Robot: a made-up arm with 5 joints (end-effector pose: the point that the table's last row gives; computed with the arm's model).
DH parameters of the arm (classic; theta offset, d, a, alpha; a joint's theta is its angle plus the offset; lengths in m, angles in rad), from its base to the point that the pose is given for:
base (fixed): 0 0.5 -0.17 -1.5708
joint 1: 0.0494 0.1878 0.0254 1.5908
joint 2: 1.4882 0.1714 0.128 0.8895
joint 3: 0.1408 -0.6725 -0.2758 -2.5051
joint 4: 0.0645 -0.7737 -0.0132 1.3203
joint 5: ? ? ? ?
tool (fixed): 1.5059 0.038 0 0
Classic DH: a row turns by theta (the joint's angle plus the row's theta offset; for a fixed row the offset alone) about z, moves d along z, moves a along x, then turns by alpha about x.
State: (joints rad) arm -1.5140 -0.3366 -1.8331 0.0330 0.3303
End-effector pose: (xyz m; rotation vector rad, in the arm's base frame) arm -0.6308 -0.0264 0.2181 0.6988 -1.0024 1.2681
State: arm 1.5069 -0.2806 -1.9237 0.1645 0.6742
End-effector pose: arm 0.2756 -0.0104 0.8299 1.4156 1.6027 -1.0945
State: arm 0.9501 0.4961 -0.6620 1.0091 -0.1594
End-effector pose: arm -0.0251 -0.0909 0.2188 1.8393 1.6949 0.8982
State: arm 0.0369 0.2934 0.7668 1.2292 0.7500
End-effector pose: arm 0.0789 0.5862 0.2333 -1.1794 -1.9506 -1.6857
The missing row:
joint 5: 0 -0.0186 -0.018 1.8213
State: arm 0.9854 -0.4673 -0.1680 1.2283 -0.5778
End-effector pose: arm -0.2417 -0.1157 0.2775 1.5451 1.0120 0.4577
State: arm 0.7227 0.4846 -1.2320 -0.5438 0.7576
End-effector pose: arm 0.0635 -0.2285 0.4880 -2.4521 -1.1353 -1.2266
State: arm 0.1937 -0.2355 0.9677 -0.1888 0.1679
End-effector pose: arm 0.2033 0.5247 0.1807 -1.4888 0.4293 -1.5566
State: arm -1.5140 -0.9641 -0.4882 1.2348 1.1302
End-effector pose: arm -0.0463 -0.1471 0.3433 1.8531 0.0616 1.4652
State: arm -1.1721 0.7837 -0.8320 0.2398 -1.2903
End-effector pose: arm -0.0362 -0.1095 0.8126 -0.2766 -1.1041 2.4682
